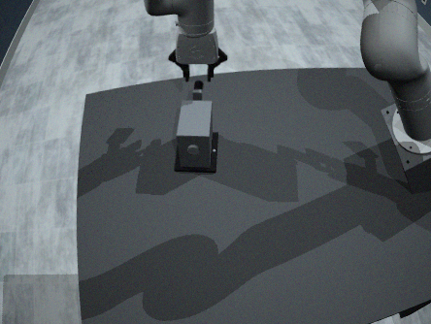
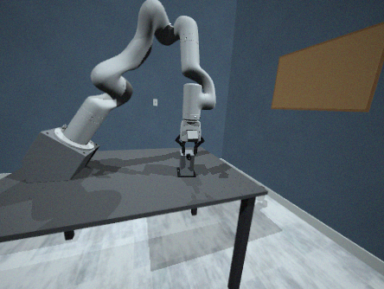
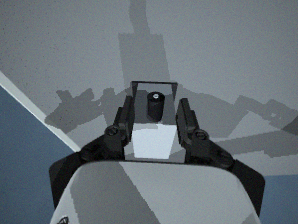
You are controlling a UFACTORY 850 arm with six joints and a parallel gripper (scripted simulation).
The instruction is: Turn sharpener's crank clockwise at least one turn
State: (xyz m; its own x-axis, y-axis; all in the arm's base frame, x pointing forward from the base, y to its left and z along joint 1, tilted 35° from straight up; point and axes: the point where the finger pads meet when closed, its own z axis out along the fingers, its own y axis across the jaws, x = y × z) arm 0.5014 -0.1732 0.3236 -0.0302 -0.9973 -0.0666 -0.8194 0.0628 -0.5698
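Right now the crank knob is 40 mm below my hand and 20 mm to the left of it.
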